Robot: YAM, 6 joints.
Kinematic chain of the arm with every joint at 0, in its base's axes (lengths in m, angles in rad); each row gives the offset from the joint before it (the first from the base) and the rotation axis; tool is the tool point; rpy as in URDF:
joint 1: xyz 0 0 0.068 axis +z
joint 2: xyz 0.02 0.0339 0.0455 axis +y
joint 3: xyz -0.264 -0.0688 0 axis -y
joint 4: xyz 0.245 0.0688 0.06 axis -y
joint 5: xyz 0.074 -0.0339 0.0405 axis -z
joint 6: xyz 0.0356 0 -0.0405 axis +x
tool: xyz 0 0 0 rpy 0 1.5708 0
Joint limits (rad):
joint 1: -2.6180..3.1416
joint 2: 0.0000..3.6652
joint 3: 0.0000..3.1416
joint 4: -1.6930..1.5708
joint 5: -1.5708..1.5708
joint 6: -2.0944..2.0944
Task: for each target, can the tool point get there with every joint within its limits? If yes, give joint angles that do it. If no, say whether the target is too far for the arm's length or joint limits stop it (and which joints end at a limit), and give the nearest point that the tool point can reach.
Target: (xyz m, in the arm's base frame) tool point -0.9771 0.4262 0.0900
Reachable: no: too far | nearest point -0.5918 0.2582 0.0994 | short by 0.420 m
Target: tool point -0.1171 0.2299 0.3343
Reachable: yes | joints 1.9954 1.3524 1.3461 -1.0856 -0.3431 0.2059
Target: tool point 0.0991 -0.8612 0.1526
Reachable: no: too far | nearest point 0.0738 -0.6409 0.1424 | short by 0.222 m
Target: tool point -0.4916 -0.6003 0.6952
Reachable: no: too far | nearest point -0.3269 -0.3992 0.4952 | short by 0.328 m
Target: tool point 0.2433 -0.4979 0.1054
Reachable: yes | joints -1.0748 2.6664 2.2629 -0.6496 0.7035 -0.8793
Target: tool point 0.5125 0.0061 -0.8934
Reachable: no: too far | nearest point 0.3531 0.0042 -0.3649 | short by 0.552 m
